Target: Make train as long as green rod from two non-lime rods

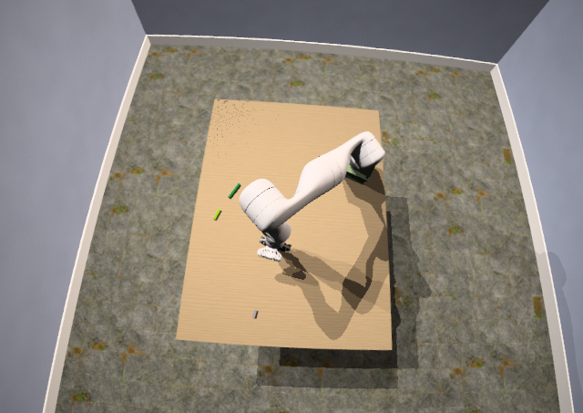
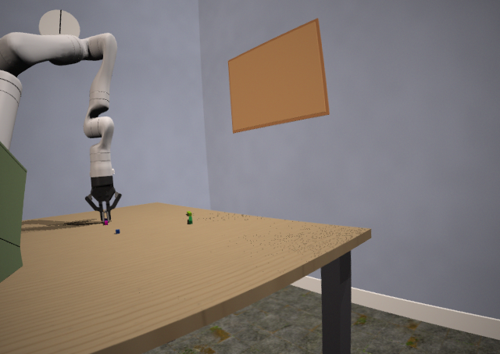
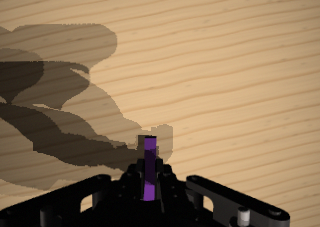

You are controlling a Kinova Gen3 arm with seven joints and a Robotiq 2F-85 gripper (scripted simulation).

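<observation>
Now: hand 10 mm above the purple rod. From my hand the other things lie so: grey rod 260 mm to the left, 80 mm ahead, 20 mm below; blue rod 210 mm to the right, 40 mm behind, 20 mm below; magenta rod 40 mm to the right, 20 mm below, 10 mm behind.
</observation>
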